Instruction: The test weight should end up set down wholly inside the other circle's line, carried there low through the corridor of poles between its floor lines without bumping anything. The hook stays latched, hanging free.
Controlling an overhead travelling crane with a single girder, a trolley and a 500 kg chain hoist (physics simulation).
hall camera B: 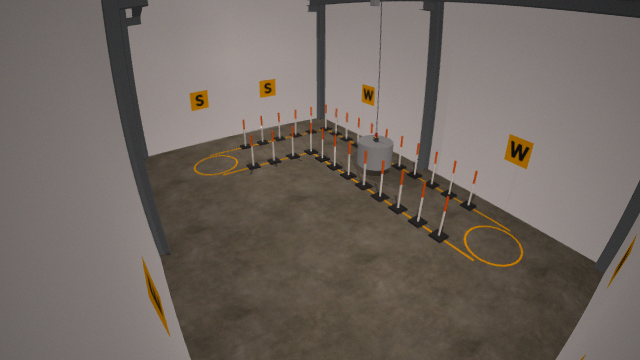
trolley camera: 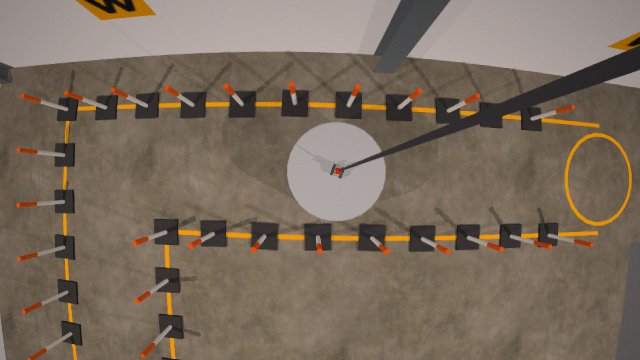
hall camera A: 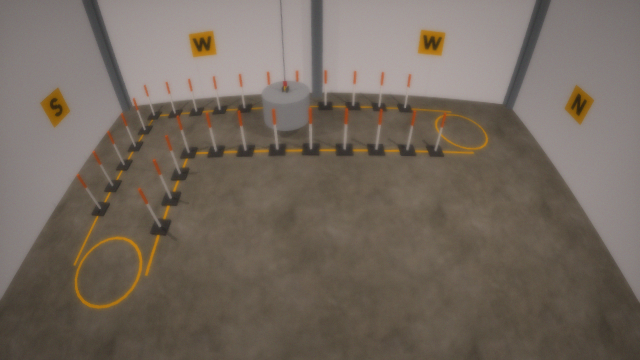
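The test weight [hall camera A: 292, 114] [hall camera B: 375, 155] [trolley camera: 315, 190], a light grey cylinder, hangs upright and low between the two pole rows of the long corridor leg. In the trolley view it lies between both floor lines, apart from the pole bases. My hook [hall camera A: 285, 87] [hall camera B: 376, 137] [trolley camera: 338, 171] is shut on the lug at its top centre; the latch is too small to make out. One yellow circle [hall camera A: 487, 137] [hall camera B: 464, 242] [trolley camera: 566, 179] lies at the north end of this leg, the other circle [hall camera A: 142, 265] [hall camera B: 215, 175] at the end of the short leg.
Red-and-white poles [hall camera A: 310, 127] [hall camera B: 382, 180] [trolley camera: 318, 243] on black bases line both sides of the corridor, which bends at the southwest corner. A grey wall column [hall camera A: 317, 50] [hall camera B: 432, 90] [trolley camera: 410, 35] stands behind the west pole row. The wall runs close behind that row.
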